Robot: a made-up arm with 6 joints. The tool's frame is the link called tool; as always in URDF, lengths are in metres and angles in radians. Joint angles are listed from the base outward. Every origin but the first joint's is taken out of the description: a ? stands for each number. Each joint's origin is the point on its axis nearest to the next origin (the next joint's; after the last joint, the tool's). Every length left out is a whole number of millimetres.
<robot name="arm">
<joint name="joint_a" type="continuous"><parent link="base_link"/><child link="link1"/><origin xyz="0.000 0.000 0.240"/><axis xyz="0 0 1"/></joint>
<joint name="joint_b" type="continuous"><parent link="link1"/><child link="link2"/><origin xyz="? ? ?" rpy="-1.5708 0.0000 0.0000"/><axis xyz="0 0 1"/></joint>
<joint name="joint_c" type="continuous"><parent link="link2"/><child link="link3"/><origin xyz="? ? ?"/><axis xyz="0 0 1"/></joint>
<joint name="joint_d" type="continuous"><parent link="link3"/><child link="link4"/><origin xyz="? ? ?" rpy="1.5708 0.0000 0.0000"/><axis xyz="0 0 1"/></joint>
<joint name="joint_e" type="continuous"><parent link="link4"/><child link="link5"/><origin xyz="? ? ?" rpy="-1.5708 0.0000 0.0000"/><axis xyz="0 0 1"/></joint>
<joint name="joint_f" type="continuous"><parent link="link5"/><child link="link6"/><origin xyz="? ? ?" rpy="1.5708 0.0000 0.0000"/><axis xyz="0 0 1"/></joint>
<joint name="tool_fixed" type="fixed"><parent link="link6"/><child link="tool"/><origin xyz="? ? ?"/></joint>
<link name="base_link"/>
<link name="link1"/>
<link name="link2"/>
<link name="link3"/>
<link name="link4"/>
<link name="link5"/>
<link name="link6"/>
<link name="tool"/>
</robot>
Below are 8 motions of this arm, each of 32 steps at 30 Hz.
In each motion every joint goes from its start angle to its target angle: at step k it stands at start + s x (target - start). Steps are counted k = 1, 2, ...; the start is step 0. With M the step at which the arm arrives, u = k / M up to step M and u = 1 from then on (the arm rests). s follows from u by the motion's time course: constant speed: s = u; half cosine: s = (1 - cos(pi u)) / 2; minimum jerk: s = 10 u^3 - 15 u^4 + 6 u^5.
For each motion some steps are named. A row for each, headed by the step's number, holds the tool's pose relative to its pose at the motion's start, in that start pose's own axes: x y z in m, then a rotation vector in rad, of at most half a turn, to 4 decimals.
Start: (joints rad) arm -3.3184 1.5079 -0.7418 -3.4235 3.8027 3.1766
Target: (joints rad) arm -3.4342 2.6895 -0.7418 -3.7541 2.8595 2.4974
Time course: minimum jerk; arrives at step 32
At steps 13, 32:
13: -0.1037 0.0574 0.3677 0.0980 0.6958 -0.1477
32: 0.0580 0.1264 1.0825 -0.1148 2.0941 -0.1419

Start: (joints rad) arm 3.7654 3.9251 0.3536 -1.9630 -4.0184 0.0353
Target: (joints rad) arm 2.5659 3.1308 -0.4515 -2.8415 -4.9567 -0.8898
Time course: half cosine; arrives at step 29
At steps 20, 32:
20: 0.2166 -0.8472 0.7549 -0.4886 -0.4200 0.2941
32: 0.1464 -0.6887 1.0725 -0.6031 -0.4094 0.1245

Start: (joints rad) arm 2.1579 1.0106 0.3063 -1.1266 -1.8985 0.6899
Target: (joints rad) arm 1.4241 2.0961 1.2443 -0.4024 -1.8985 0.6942
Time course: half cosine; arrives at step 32
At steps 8, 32:
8: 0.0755 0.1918 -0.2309 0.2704 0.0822 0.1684
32: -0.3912 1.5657 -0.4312 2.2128 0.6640 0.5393

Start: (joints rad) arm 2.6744 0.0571 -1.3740 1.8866 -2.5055 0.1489
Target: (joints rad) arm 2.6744 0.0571 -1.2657 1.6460 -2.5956 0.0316
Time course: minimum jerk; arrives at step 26
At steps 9, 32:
9: -0.0009 -0.0115 0.0036 -0.0549 -0.0205 0.0039
32: -0.0062 -0.0514 0.0152 -0.2314 -0.0901 0.0236

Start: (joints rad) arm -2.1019 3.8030 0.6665 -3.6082 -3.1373 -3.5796
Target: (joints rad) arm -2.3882 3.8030 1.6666 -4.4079 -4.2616 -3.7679
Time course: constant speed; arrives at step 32
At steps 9, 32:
9: -0.1450 0.1059 0.0197 -0.0585 0.5354 0.1971
32: -0.5587 0.3612 0.3062 -0.3216 1.3933 1.1538

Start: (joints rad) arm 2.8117 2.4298 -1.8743 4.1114 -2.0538 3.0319
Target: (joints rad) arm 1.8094 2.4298 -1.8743 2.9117 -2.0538 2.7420
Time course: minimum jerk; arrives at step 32
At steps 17, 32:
17: 0.2514 -0.2383 -0.3456 0.9045 -0.0104 0.5995
32: 0.5472 -0.1930 -0.6142 1.4761 0.1624 1.2139

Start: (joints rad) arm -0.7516 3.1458 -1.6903 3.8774 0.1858 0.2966
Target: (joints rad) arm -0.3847 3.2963 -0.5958 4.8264 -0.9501 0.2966
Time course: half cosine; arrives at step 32
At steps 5, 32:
5: -0.0575 0.0502 -0.0185 -0.0812 -0.1164 0.0517
32: -0.4613 0.5333 -0.9002 -1.3107 -1.4147 1.1022

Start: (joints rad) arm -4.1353 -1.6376 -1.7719 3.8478 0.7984 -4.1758
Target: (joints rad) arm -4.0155 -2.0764 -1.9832 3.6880 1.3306 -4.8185
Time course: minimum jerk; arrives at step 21
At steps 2, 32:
2: -0.0032 -0.0003 0.0030 0.0045 -0.0071 -0.0038
32: -0.4764 -0.1002 0.1939 0.8893 -0.6555 -0.3092

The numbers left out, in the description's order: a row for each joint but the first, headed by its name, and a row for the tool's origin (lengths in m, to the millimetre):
joint_b: 0.000 0.052 0.000
joint_c: 0.000 -0.452 0.000
joint_d: 0.000 -0.784 0.000
joint_e: 0.000 0.000 0.000
joint_f: 0.000 -0.136 0.000
tool: 0.000 0.000 0.000

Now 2 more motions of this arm.
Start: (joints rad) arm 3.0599 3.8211 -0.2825 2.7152 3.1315 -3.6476
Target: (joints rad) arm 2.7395 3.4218 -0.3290 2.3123 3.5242 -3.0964
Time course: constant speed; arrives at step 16
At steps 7, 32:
7: 0.1892 0.0531 -0.0028 0.0837 -0.3575 0.2846
32: 0.4385 0.0362 0.0332 -0.0160 -0.8191 0.6391

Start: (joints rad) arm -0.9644 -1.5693 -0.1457 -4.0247 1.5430 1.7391
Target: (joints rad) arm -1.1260 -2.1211 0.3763 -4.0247 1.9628 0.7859
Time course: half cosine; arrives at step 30
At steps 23, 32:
23: 0.0658 -0.1236 0.2604 0.4781 0.1551 -0.7491
32: 0.0752 -0.1512 0.2927 0.5398 0.2151 -0.8540

